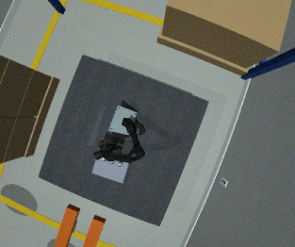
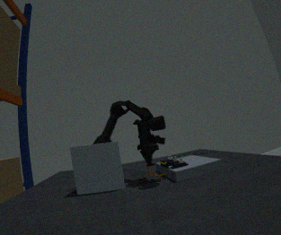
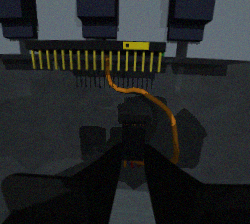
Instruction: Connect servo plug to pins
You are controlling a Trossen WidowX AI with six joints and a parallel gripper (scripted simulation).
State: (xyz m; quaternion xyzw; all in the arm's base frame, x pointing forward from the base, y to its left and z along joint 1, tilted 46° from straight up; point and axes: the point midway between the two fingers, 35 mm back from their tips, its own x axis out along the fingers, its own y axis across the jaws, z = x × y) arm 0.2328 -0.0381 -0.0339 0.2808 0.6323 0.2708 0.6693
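Now: gripper tip 80 mm short of the yellow marked band. Round my gripper tip: green strip 80 mm ahead, 30 mm to the left, 30 mm below; then light grey holder 240 mm ahead, 50 mm below, 30 mm to the left.
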